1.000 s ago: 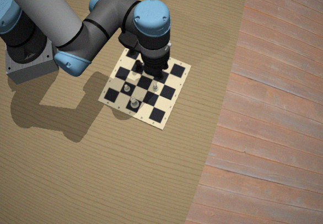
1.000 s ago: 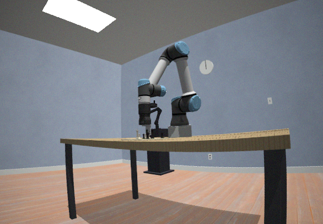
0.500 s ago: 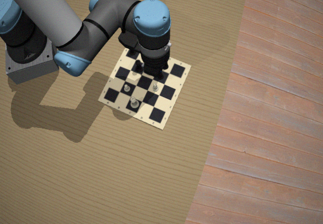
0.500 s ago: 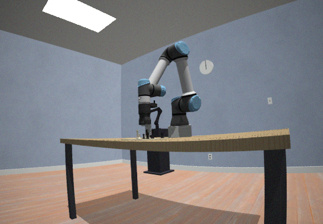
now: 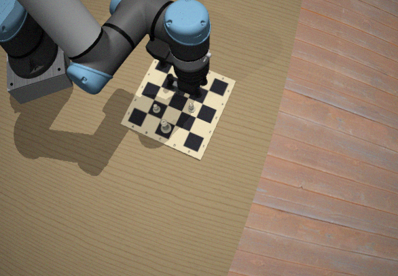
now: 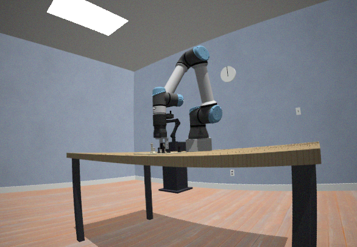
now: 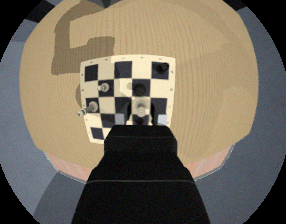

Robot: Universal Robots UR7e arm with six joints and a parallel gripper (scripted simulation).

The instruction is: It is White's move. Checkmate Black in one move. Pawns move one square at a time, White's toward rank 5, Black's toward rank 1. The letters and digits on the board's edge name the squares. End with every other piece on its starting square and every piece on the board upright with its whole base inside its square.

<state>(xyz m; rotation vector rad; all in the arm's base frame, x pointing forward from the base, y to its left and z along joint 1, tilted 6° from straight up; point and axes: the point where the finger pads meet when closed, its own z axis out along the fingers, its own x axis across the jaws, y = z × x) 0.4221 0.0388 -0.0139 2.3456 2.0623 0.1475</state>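
Now: hand 3 cm past the dark chess piece and 1 cm above it. From my hand the other things lie so: chessboard: 4 cm to the right, 4 cm below.
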